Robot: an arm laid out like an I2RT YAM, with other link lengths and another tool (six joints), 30 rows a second.
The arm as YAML. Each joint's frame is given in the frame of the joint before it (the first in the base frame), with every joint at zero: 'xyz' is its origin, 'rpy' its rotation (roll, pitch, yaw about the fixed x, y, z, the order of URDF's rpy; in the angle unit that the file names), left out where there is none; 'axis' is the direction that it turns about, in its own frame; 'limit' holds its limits. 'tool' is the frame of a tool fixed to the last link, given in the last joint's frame.
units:
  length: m
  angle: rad
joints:
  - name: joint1
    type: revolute
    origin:
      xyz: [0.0, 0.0, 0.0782]
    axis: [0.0, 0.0, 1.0]
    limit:
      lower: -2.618
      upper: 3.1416
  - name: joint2
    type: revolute
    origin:
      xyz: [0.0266, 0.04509, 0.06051]
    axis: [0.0, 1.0, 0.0]
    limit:
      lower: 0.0
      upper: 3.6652
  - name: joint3
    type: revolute
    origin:
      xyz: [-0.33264, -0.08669, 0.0]
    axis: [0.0, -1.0, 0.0]
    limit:
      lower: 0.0
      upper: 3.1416
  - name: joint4
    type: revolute
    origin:
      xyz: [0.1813, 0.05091, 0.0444]
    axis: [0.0, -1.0, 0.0]
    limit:
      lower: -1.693
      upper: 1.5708
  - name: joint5
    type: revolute
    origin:
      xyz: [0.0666, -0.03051, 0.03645]
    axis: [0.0, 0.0, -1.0]
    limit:
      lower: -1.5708
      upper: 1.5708
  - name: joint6
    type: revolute
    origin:
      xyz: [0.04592, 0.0, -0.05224]
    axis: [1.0, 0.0, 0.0]
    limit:
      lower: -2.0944
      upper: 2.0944
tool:
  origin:
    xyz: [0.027, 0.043, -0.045]
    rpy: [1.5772, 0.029, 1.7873]
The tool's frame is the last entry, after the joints.
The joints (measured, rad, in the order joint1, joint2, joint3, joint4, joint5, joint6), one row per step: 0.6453, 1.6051, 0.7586, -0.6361, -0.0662, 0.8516; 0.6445, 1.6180, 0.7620, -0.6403, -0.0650, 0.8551; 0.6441, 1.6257, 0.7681, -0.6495, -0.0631, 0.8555; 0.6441, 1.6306, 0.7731, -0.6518, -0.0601, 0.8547; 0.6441, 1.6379, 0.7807, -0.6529, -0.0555, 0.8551; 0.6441, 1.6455, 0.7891, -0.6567, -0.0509, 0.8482; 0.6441, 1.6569, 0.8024, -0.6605, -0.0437, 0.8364; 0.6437, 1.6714, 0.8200, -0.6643, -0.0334, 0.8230; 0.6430, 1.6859, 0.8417, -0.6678, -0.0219, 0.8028; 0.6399, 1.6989, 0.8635, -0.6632, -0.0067, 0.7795; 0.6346, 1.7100, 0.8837, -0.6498, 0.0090, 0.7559
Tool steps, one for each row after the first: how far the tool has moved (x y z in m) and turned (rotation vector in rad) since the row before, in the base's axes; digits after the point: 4 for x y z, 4 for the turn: 0.0015, 0.0008, -0.0017, -0.0091, 0.0106, -0.0044; 0.0009, 0.0004, -0.0005, -0.0080, 0.0075, -0.0009; 0.0012, 0.0006, -0.0003, -0.0037, -0.0001, 0.0006; 0.0021, 0.0012, -0.0004, -0.0041, -0.0021, -0.0007; 0.0016, 0.0008, -0.0004, -0.0056, -0.0009, 0.0066; 0.0027, 0.0014, -0.0005, -0.0071, -0.0036, 0.0114; 0.0039, 0.0019, -0.0007, -0.0089, -0.0065, 0.0124; 0.0045, 0.0022, -0.0003, -0.0076, -0.0110, 0.0188; 0.0057, 0.0021, -0.0003, -0.0052, -0.0210, 0.0192; 0.0067, 0.0020, -0.0003, -0.0008, -0.0285, 0.0169
